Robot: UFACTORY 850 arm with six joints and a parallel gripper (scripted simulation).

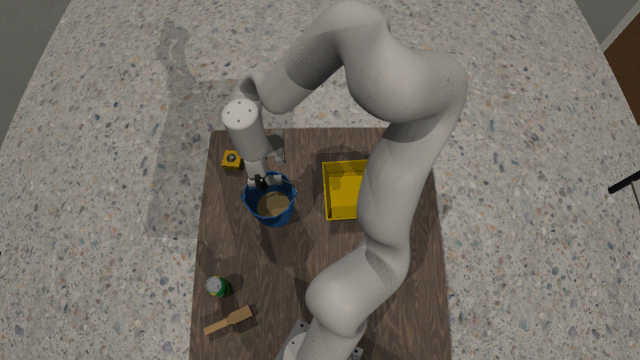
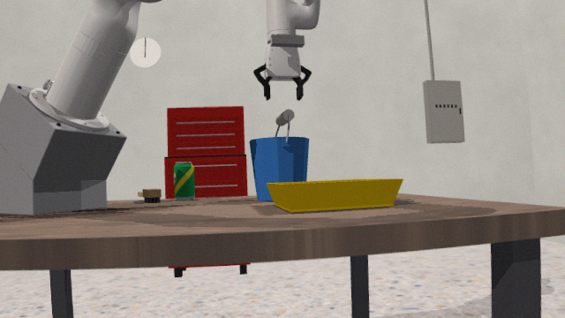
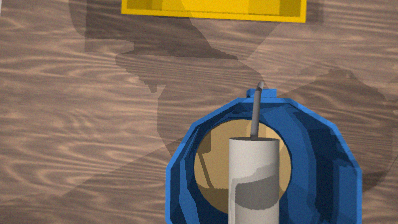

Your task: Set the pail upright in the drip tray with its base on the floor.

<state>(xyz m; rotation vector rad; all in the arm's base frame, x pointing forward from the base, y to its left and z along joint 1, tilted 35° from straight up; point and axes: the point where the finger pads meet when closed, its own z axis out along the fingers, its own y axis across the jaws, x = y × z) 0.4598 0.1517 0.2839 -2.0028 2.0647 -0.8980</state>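
Now: hand 9 cm above the pail handle and 1 cm past it. From my hand the other things lie so: yellow drip tray 30 cm to the right, 28 cm below, 2 cm behind; blue pail 15 cm below, 1 cm behind.
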